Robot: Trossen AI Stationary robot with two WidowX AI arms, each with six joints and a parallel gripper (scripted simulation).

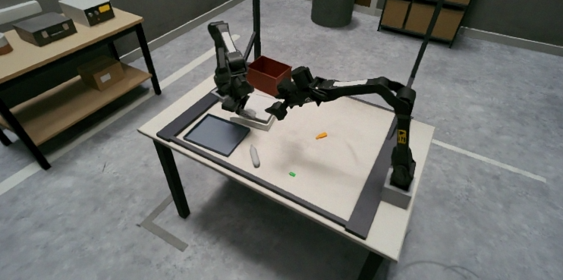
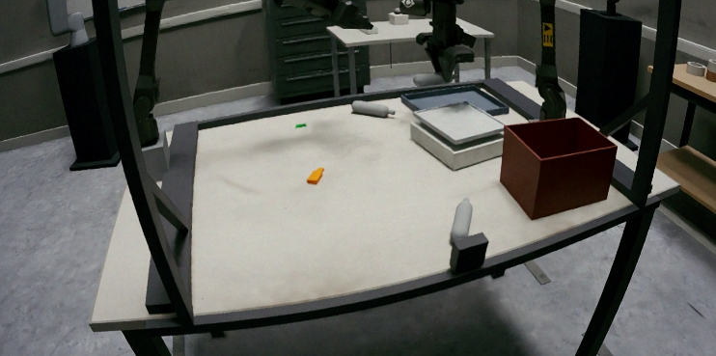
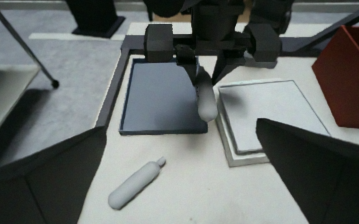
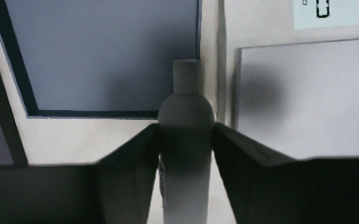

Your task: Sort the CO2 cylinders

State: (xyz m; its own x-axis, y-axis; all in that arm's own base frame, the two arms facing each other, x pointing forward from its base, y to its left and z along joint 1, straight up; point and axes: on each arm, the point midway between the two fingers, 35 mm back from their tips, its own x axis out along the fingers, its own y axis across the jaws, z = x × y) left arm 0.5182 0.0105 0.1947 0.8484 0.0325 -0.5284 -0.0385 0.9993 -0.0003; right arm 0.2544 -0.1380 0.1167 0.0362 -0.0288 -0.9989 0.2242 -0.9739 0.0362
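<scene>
My right hand is 140 mm above the blue-grey tray, 100 mm short of it and 60 mm to the left of it. The rest, counted from my right hand: small green piece (350 mm to the left, 140 mm below, 50 mm ahead); red scrap bin (370 mm behind, 150 mm to the right, 110 mm below); small orange piece (310 mm to the left, 210 mm behind, 140 mm below).
</scene>
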